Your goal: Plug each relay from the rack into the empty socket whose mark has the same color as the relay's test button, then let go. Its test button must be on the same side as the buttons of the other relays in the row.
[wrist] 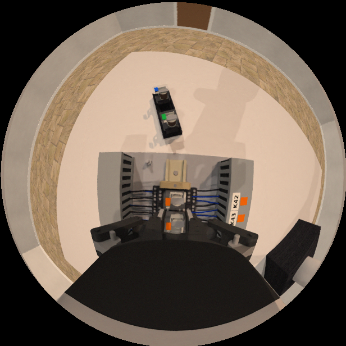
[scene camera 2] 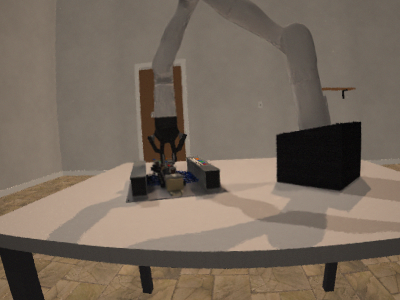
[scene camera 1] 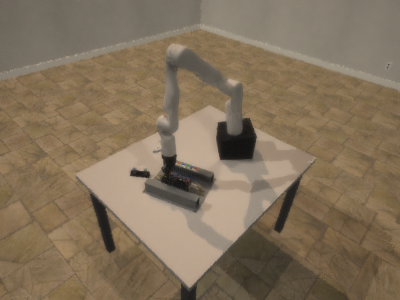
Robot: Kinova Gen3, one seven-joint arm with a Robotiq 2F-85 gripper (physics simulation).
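Pixels of known places: gripper, fingertip midpoint: (scene camera 2: 169, 164) (scene camera 1: 169, 174); arm's base, origin of the base link: (scene camera 2: 313, 128) (scene camera 1: 234, 131).
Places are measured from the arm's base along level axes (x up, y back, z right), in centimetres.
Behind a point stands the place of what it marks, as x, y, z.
My gripper (scene camera 1: 168, 171) {-10.4, -45.2, 14.1} (scene camera 2: 169, 161) {-10.4, -45.2, 14.1} (wrist: 174, 215) is shut on a relay with an orange test button (wrist: 168, 226), over the socket row beside the K43 mark (wrist: 241, 218), which is orange. Whether it is fully seated is hidden. A second relay with an orange test button (wrist: 168, 201) sits in the row beside the orange K42 mark (wrist: 243, 201). Both buttons are on the left in the wrist view. The black rack (scene camera 1: 140, 173) {-15.2, -50.6, 31.4} (wrist: 174, 133) holds a relay with a blue button (wrist: 156, 89) and one with a green button (wrist: 164, 116); a slot between them is empty.
Grey slotted ducts (wrist: 111, 185) (wrist: 244, 172) (scene camera 1: 172, 193) {-9.7, -55.5, 3.9} (scene camera 2: 203, 172) {-10.2, -34.3, -4.2} flank the row. A beige end block (wrist: 175, 185) sits on the rail at the row's end. Wires run from the sockets to the ducts. The arm's black base box (scene camera 1: 236, 141) {-1.7, -6.6, -5.1} (scene camera 2: 317, 156) {-7.1, -3.6, -8.9} (wrist: 292, 250) stands on the table.
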